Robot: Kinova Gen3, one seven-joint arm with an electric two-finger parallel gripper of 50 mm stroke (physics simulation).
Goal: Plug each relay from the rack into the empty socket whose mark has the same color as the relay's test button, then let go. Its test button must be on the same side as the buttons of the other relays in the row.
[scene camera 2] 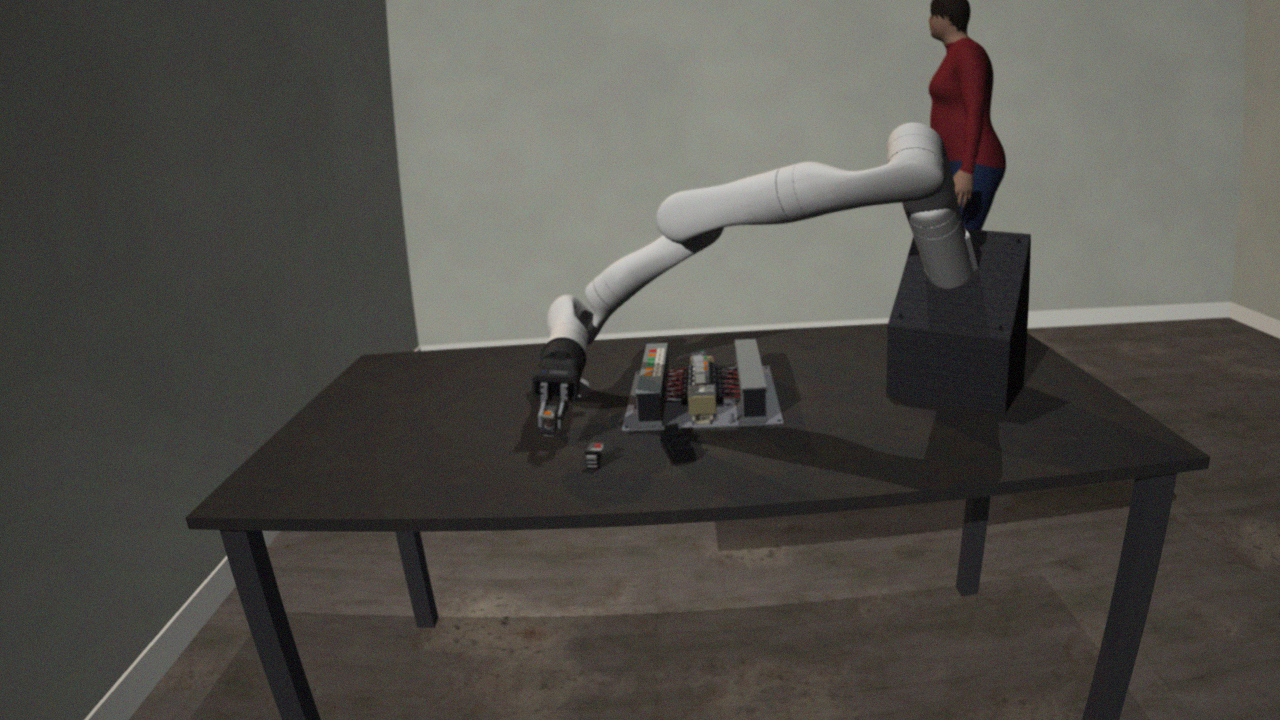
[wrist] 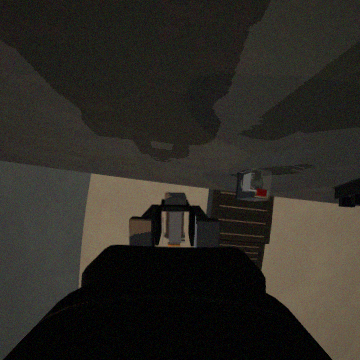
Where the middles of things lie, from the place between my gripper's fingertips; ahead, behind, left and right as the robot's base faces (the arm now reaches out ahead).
My hand is 20 cm past the black rack (scene camera 2: 680, 450), 1 cm to the left of it and 4 cm above it. The rest, counted from my hand: socket board (scene camera 2: 674, 413): 23 cm behind, 26 cm to the right, 5 cm below.
